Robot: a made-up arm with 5 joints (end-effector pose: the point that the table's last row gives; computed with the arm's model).
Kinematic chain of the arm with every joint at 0, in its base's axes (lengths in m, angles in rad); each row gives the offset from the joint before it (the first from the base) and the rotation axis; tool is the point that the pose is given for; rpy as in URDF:
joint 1: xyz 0 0 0.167 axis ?
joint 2: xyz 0 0 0 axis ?
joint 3: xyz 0.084 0 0.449 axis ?
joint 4: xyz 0.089 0 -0.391 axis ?
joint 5: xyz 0.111 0 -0.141 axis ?
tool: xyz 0 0 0 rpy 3.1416 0 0
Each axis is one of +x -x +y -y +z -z.
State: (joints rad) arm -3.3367 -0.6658 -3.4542 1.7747 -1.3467
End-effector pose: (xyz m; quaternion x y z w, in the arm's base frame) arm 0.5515 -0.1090 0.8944 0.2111 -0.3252 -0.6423 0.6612
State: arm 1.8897 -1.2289 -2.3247 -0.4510 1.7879
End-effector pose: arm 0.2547 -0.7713 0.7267 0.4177 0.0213 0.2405 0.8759
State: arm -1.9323 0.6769 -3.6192 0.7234 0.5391
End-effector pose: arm -0.1352 -0.3576 1.0389 0.1464 -0.4204 0.6868 0.5745
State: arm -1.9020 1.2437 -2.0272 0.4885 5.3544
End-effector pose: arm -0.3051 -0.8874 -0.0851 0.8743 -0.4626 0.0227 0.1452
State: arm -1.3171 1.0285 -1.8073 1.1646 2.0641
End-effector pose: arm 0.2047 -0.7896 -0.0614 -0.1173 -0.9744 -0.1785 0.0699
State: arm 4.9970 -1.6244 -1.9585 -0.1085 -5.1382
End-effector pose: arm -0.2439 0.8337 0.6046 -0.0944 0.2545 0.9601 0.0679
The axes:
joint 1: +z
joint 2: +y
joint 3: +y
joint 4: +y
joint 5: -z

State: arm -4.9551 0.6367 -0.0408 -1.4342 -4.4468
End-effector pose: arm 0.0884 0.3570 0.0928 -0.8841 0.2297 0.0047 0.4070
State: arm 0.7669 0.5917 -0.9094 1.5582 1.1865
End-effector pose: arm 0.3092 0.2980 -0.0015 0.7959 -0.1695 -0.3254 0.4816
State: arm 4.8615 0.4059 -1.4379 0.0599 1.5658
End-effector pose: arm 0.1210 -0.8057 0.4343 -0.0681 0.8816 -0.4659 0.0336
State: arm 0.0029 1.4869 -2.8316 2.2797 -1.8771
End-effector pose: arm 0.8079 0.0023 -0.0530 -0.5265 -0.7209 0.2668 0.3632
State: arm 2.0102 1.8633 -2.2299 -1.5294 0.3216
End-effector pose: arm -0.3093 0.6580 -0.2258 -0.3875 -0.4360 -0.3200 0.7466
